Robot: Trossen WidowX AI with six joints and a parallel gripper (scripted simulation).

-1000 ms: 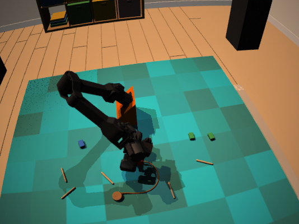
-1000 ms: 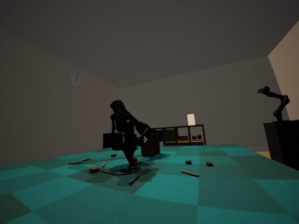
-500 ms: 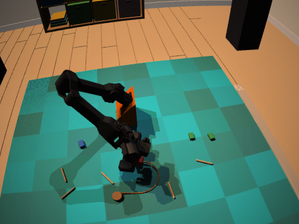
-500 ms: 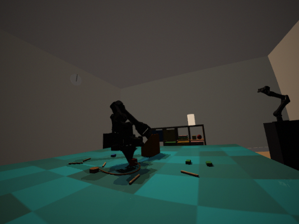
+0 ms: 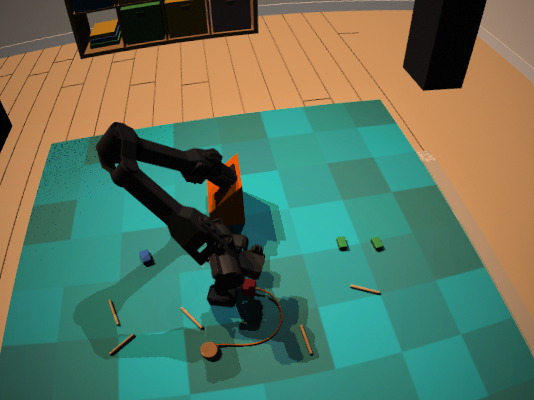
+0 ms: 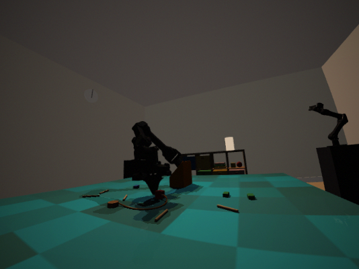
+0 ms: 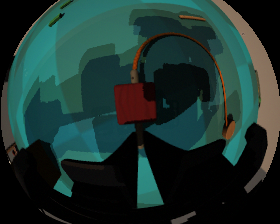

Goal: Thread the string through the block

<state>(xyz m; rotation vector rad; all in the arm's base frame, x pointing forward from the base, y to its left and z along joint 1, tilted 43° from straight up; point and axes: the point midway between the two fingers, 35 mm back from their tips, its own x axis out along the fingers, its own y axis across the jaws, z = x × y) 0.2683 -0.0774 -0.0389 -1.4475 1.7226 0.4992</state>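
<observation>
My gripper tip is 1 cm short of the red cube, 3 cm to the right of it and 1 cm below it. From my gripper tip the other things lie so: blue cube: 13 cm behind, 22 cm to the right; round wooden button: 16 cm ahead, 8 cm to the right; green cube: 6 cm behind, 39 cm to the left.
</observation>
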